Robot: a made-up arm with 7 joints. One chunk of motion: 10 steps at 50 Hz.
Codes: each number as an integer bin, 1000 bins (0 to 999) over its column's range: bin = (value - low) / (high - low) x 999, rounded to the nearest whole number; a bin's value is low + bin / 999 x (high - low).
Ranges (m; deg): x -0.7..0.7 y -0.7..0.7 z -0.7..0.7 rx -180..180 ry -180..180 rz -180..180
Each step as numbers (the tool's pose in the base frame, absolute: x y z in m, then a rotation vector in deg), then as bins.
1 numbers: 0.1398 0.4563 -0.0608 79.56 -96.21 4.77
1 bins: 599 825 456 720 233 513
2 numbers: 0.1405 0.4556 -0.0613 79.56 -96.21 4.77
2 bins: 600 825 456 720 233 513
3 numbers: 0.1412 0.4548 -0.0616 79.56 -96.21 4.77
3 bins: 600 824 456 720 233 513
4 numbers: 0.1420 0.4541 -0.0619 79.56 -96.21 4.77
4 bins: 601 824 455 720 233 513
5 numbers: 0.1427 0.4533 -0.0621 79.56 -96.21 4.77
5 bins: 601 823 455 720 233 513
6 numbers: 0.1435 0.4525 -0.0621 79.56 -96.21 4.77
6 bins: 602 822 455 720 233 513
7 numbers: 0.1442 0.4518 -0.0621 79.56 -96.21 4.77
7 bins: 602 822 455 720 233 513
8 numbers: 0.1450 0.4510 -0.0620 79.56 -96.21 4.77
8 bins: 603 821 455 720 233 513
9 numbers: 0.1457 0.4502 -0.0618 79.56 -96.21 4.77
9 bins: 603 821 455 720 233 513
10 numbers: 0.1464 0.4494 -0.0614 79.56 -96.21 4.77
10 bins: 604 820 456 720 233 513
